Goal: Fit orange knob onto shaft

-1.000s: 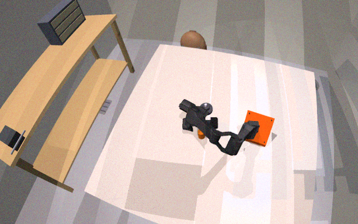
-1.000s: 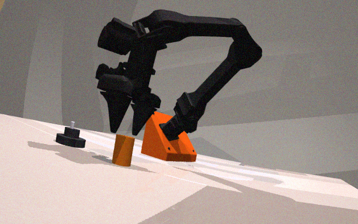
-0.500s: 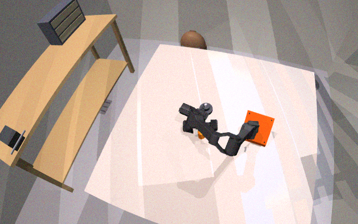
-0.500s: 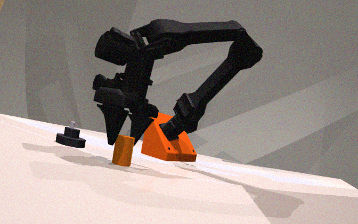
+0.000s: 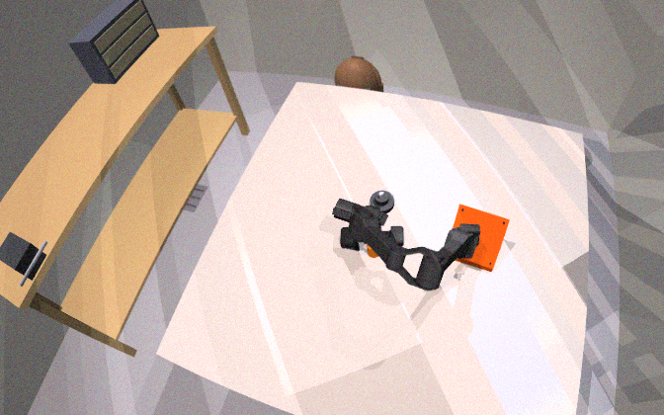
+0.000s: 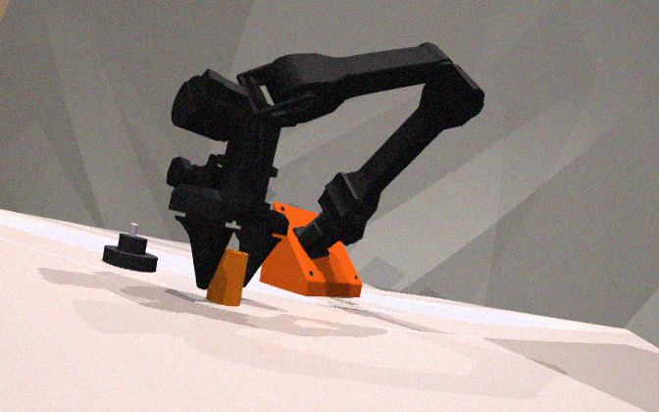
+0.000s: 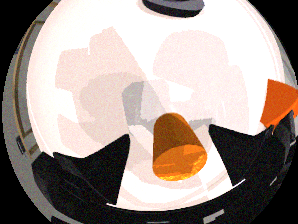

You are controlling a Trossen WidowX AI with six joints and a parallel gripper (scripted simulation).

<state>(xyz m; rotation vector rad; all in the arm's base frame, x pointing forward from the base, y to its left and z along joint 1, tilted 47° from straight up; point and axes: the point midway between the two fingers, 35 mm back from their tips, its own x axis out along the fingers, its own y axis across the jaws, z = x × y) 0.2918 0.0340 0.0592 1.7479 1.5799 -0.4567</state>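
The orange knob lies 30 mm above my gripper tip. From my gripper tip the other things lie so: round pedestal 10 mm ahead, 180 mm to the right, 10 mm above.
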